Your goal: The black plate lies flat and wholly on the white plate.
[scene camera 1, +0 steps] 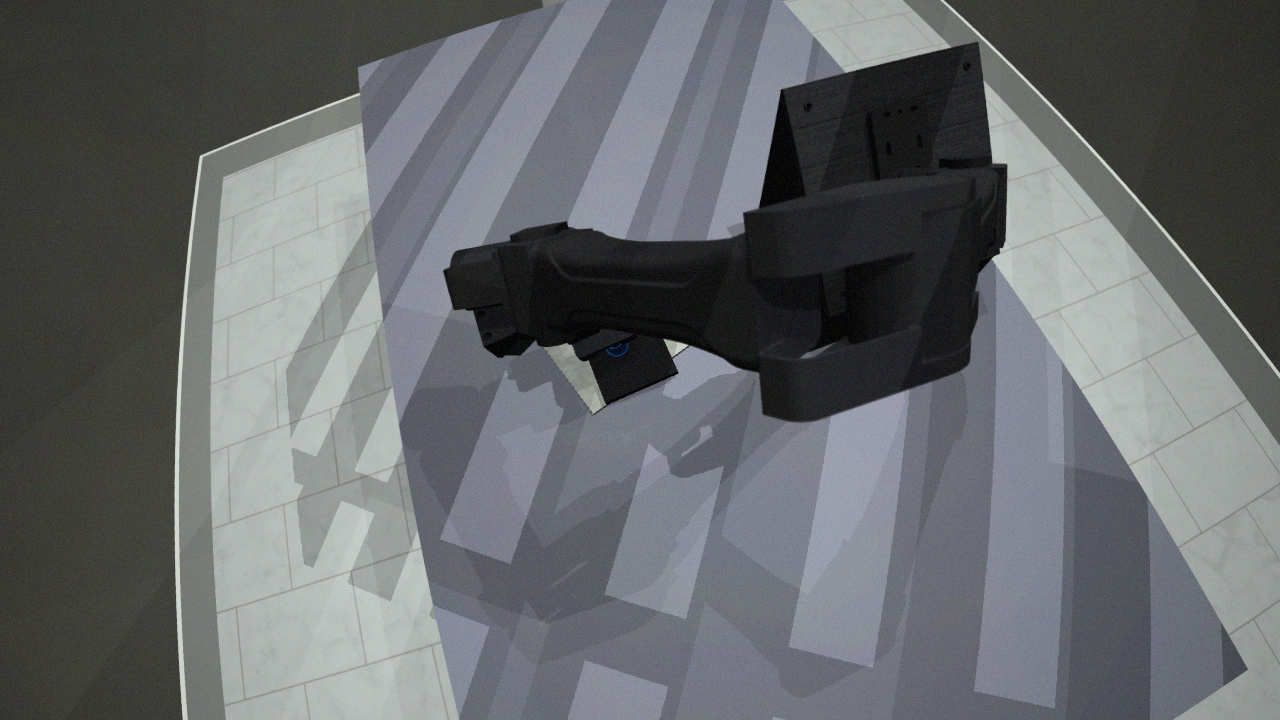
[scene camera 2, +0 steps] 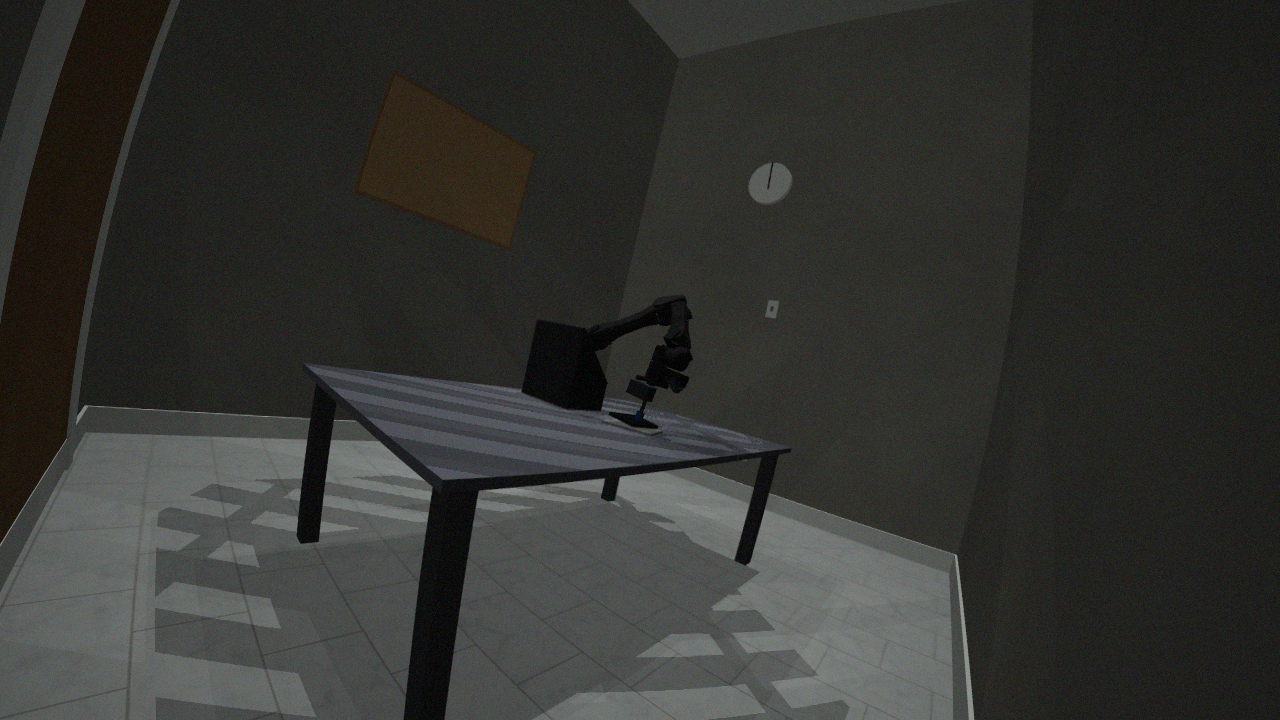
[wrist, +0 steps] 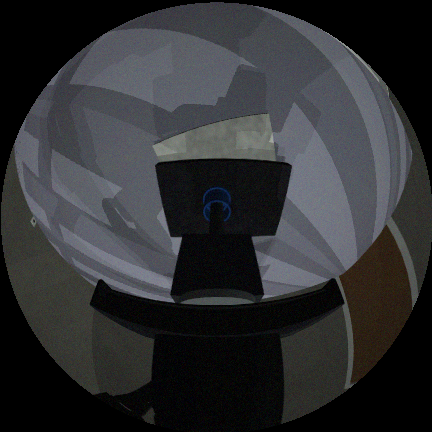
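Where they show: hand, its tool point: (scene camera 1: 619, 349) (wrist: 216, 193); arm's base, origin of its link: (scene camera 2: 575, 355).
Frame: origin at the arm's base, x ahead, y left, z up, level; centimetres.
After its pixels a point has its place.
Note:
My suction cup (scene camera 1: 617, 348) (scene camera 2: 639, 414) (wrist: 217, 211) {y -0.8, x 34.6, z -16.1 cm}, ringed in blue, is on the top face of the black plate (scene camera 1: 637, 374) {y 3.6, x 33.6, z -15.2 cm} (scene camera 2: 626, 419) {y -8.0, x 35.9, z -14.9 cm} (wrist: 185, 195) {y 2.5, x 34.9, z -15.3 cm} and holds it, about level. The white plate (scene camera 1: 577, 383) {y 1.4, x 41.1, z -17.1 cm} (scene camera 2: 651, 431) {y -1.4, x 41.1, z -17.1 cm} (wrist: 215, 142) {y -0.6, x 40.2, z -17.1 cm} lies on the table beneath it. The black plate covers much of the white plate and is turned relative to it. White shows along the left side in scene camera 1, where a black corner reaches past the white plate's lower right edge. A strip of white shows beyond the black plate in the wrist view. Any small gap between the plates cannot be told.
The striped table (scene camera 1: 948, 573) {y 38.3, x 7.8, z -17.7 cm} (scene camera 2: 402, 420) {y -75.9, x 36.3, z -17.7 cm} bears both plates. The arm's dark block-shaped stand (scene camera 1: 832, 134) {y -5.9, x 7.6, z 6.0 cm} (scene camera 2: 559, 367) {y -10.5, x 4.7, z -5.1 cm} is on the table beside them. The arm reaches over the plates and hides part of them in scene camera 1.

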